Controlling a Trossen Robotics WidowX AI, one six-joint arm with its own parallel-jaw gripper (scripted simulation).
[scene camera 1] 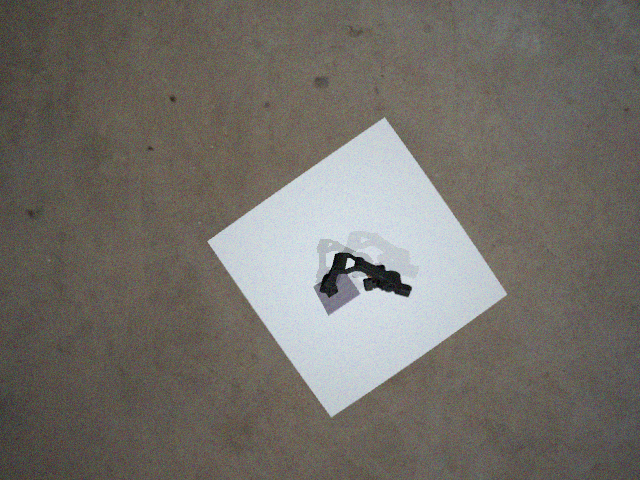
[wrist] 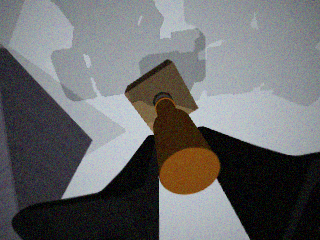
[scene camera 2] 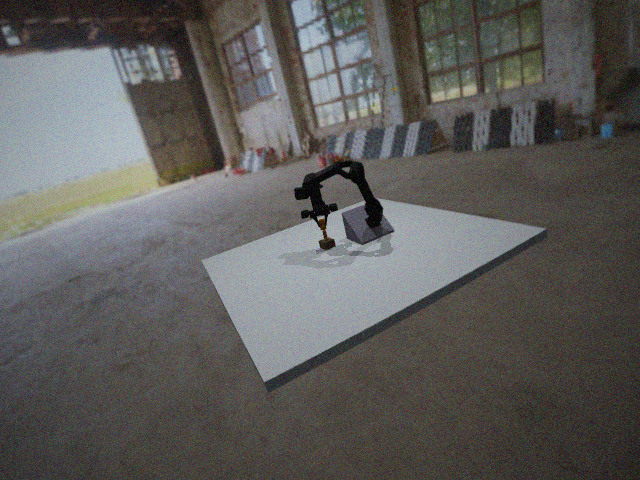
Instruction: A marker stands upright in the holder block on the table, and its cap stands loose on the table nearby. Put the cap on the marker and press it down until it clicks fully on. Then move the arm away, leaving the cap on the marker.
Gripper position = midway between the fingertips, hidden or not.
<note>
The gripper (wrist: 176, 136) holds an orange cap (wrist: 187, 164).
</note>
